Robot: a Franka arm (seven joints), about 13 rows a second.
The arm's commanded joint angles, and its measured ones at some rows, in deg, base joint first. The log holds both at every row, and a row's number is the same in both.
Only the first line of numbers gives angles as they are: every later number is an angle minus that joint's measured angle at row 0.
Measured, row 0:
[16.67 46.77 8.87 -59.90 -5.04 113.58 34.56]
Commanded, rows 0 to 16:
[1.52 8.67 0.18 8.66 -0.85 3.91 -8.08]
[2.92 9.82 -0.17 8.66 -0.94 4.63 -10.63]
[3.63 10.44 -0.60 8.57 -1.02 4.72 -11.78]
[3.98 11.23 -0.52 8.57 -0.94 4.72 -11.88]
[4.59 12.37 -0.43 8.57 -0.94 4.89 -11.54]
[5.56 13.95 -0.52 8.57 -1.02 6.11 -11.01]
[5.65 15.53 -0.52 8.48 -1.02 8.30 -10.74]
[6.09 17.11 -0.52 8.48 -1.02 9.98 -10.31]
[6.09 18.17 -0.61 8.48 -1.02 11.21 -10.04]
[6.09 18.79 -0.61 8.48 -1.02 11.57 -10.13]
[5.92 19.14 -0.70 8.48 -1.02 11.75 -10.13]
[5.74 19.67 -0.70 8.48 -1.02 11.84 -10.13]
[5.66 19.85 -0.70 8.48 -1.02 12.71 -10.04]
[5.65 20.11 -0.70 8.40 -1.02 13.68 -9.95]
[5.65 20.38 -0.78 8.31 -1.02 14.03 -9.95]
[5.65 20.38 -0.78 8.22 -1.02 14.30 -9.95]
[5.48 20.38 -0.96 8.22 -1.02 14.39 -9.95]
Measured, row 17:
[5.35 18.99 -0.67 6.01 -0.03 13.74 -10.36]
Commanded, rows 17 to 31:
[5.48 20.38 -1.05 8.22 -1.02 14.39 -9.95]
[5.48 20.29 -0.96 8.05 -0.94 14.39 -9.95]
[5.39 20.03 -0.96 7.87 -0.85 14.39 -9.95]
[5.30 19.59 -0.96 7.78 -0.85 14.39 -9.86]
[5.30 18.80 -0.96 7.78 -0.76 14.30 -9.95]
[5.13 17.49 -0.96 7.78 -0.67 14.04 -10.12]
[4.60 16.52 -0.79 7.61 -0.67 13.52 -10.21]
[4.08 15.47 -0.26 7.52 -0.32 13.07 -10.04]
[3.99 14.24 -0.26 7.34 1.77 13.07 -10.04]
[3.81 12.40 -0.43 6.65 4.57 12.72 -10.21]
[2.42 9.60 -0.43 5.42 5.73 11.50 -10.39]
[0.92 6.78 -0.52 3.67 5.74 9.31 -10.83]
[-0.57 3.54 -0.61 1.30 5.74 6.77 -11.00]
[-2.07 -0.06 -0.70 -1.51 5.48 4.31 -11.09]
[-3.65 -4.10 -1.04 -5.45 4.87 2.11 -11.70]
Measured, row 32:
[-0.71 5.68 -0.96 5.72 4.40 4.78 -10.45]
